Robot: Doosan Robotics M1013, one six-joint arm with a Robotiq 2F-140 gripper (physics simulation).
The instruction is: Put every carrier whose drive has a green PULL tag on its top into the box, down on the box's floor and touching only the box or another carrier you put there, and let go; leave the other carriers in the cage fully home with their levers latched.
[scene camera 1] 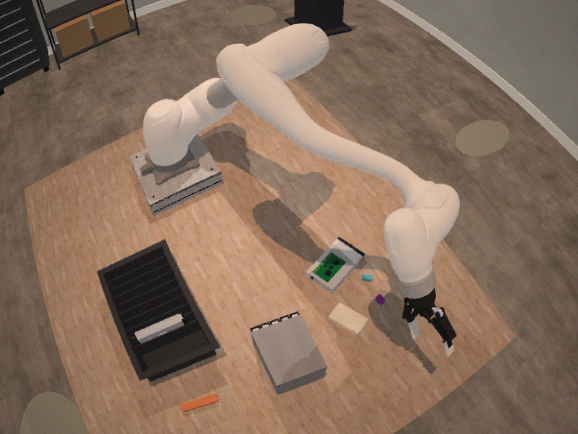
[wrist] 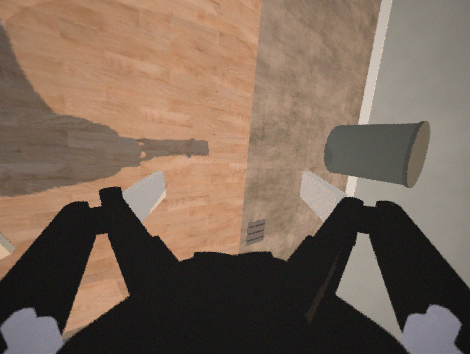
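Observation:
My gripper is open and empty, above the right side of the table in the scene view. The grey cage stands at the table's front middle, with a row of carrier fronts along its far edge; their tags and levers are too small to read. The black box is to its left, with dark ribs inside. One light grey carrier stands on edge in the box. A carrier-like tray with a green board lies on the table beyond the cage; no PULL tag can be made out on it.
A cream block, a purple cube and a small teal block lie between cage and gripper. An orange bar lies near the front edge. The robot base stands at the back left. A grey bin shows beyond the table.

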